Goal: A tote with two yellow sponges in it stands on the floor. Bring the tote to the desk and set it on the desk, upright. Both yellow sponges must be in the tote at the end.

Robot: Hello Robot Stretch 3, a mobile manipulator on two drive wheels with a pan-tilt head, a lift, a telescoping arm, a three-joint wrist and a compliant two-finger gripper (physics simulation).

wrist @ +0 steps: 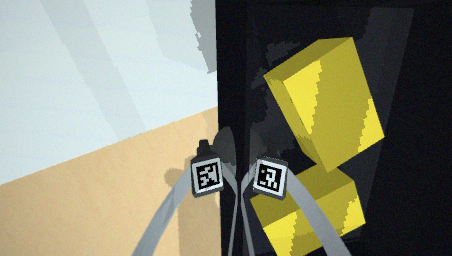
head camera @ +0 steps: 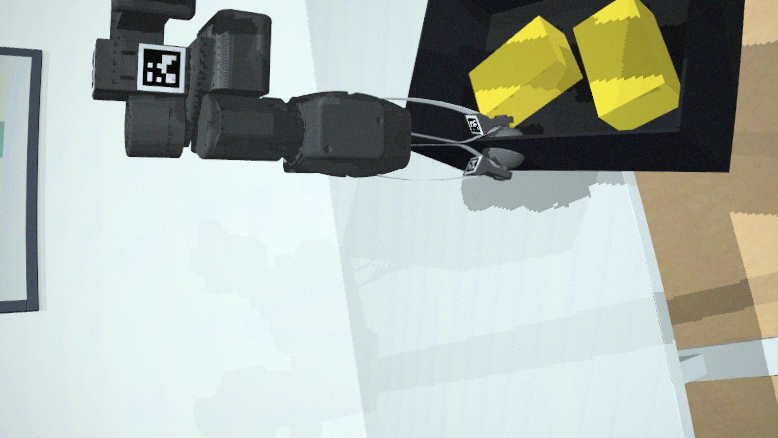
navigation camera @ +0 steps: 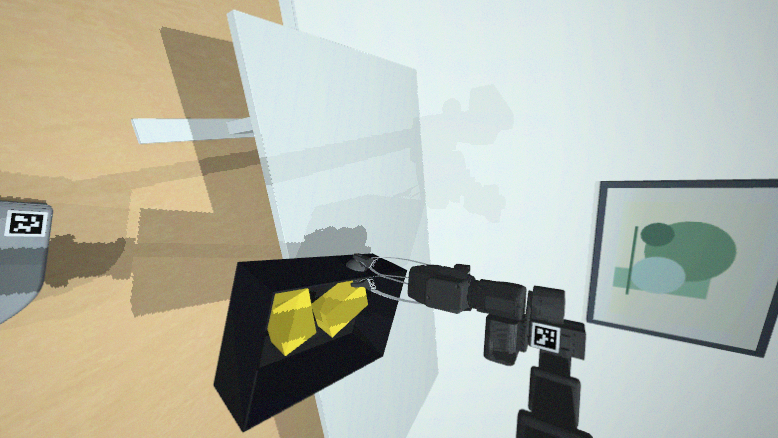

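The black tote is upright and in the air, partly over the white desk and partly past its front edge, over the floor. One yellow sponge lies in the tote near the gripper. The other yellow sponge lies beside it, farther from the wrist. My gripper is shut on the tote's side wall, one fingertip inside and one outside. The tote's underside is hidden.
The wall behind the desk bears a framed picture. A white desk foot sticks out on the wooden floor. My base shows at the navigation view's left edge.
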